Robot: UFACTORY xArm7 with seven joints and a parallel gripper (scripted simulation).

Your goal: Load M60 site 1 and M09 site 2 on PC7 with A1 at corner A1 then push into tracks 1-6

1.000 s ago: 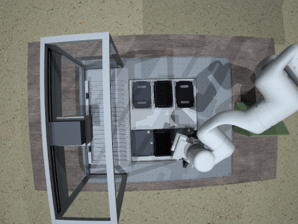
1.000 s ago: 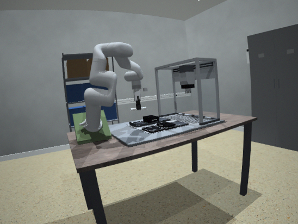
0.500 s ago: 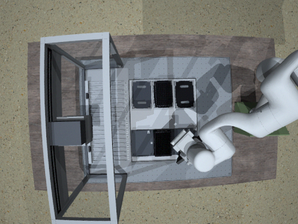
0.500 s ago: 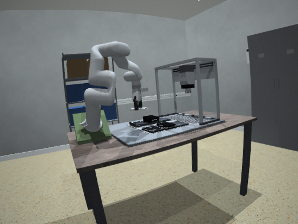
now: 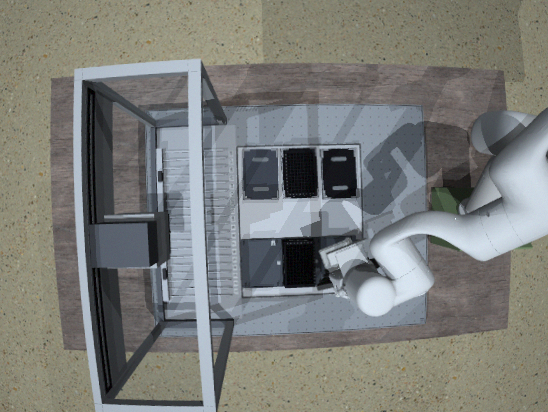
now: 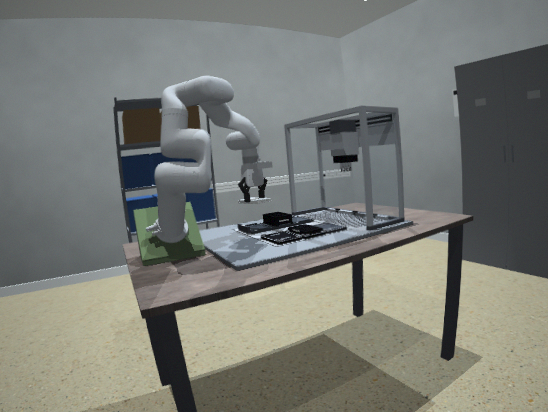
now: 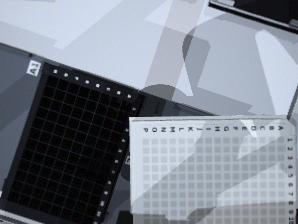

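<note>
Right now the pale 384-well plate M60 is 10 mm below my hand. From my hand the other things lie so: dark plate carrier PC7 (100 mm ahead, 10 mm to the right, 120 mm below); black deep-well block M09 (100 mm ahead, 10 mm to the right, 110 mm below); nest S1 (50 mm behind, 240 mm to the right, 130 mm below).
</note>
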